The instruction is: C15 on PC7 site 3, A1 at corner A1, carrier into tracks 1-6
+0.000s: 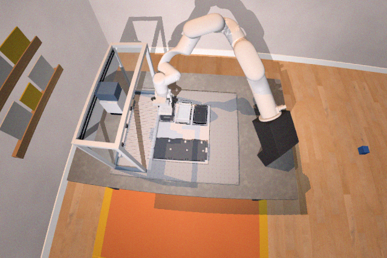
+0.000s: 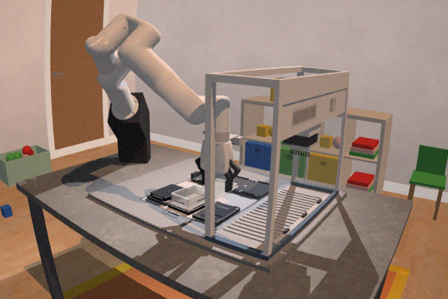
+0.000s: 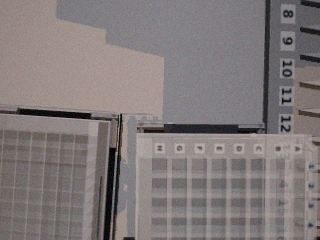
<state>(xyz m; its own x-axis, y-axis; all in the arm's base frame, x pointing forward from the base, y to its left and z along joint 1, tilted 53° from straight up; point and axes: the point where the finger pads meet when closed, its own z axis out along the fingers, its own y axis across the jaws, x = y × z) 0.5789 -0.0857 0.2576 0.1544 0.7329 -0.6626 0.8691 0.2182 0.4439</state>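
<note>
Right now the dark plate carrier PC7 is 28 cm to the left of my hand, 9 cm below it and 6 cm behind it. Also, from my hand: white deep-well block 11 cm behind, 7 cm below, 3 cm to the left; post 17 cm to the right, 14 cm above, 6 cm ahead; pale 96-well plate 1 cm below.
</note>
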